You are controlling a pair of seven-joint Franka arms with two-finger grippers.
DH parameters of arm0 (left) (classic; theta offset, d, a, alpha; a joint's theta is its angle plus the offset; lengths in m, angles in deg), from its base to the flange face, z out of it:
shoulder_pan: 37.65 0.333 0 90
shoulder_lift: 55.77 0 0 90
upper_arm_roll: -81.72 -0.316 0.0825 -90
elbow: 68.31 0 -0.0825 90
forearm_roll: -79.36 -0.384 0 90
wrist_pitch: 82.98 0 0.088 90
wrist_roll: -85.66 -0.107 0 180
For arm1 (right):
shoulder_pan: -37.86 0.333 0 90
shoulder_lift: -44.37 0 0 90
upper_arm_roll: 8.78 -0.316 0.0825 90
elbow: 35.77 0 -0.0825 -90
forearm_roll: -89.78 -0.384 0 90
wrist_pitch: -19.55 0 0.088 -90
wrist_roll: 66.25 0.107 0 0
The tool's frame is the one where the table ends.
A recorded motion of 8 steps. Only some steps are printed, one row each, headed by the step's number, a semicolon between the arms.
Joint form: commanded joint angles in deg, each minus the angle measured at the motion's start. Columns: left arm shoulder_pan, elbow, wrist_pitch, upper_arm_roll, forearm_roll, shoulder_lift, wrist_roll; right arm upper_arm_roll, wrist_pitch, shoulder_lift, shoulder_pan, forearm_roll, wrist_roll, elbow.
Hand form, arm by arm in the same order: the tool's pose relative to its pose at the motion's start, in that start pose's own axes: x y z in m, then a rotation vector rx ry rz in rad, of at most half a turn. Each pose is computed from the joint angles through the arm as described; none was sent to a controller.
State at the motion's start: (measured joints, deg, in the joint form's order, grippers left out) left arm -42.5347 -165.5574 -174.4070 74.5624 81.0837 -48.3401 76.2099; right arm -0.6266 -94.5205 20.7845 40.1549 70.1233 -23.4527 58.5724
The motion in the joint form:
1: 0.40 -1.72 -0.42 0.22 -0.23 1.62 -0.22; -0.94 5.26 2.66 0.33 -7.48 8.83 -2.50
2: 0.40 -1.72 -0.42 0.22 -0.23 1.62 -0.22; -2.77 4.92 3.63 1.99 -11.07 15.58 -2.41
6: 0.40 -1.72 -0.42 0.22 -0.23 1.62 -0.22; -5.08 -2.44 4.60 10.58 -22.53 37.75 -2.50
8: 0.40 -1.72 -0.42 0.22 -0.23 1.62 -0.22; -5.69 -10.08 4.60 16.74 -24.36 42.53 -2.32
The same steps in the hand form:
1: -0.0087 -0.0012 -0.0011 0.0021 0.0053 0.0011; -0.0325 -0.0190 -0.0382 0.0852 -0.1182 0.1506
2: -0.0087 -0.0012 -0.0011 0.0021 0.0053 0.0011; -0.0691 -0.0419 -0.0396 0.1180 -0.1803 0.2286
6: -0.0087 -0.0012 -0.0011 0.0021 0.0053 0.0011; -0.1782 -0.1084 -0.0346 0.2155 -0.3551 0.5243
8: -0.0087 -0.0012 -0.0011 0.0021 0.0053 0.0011; -0.2405 -0.1378 -0.0258 0.2792 -0.3676 0.5436

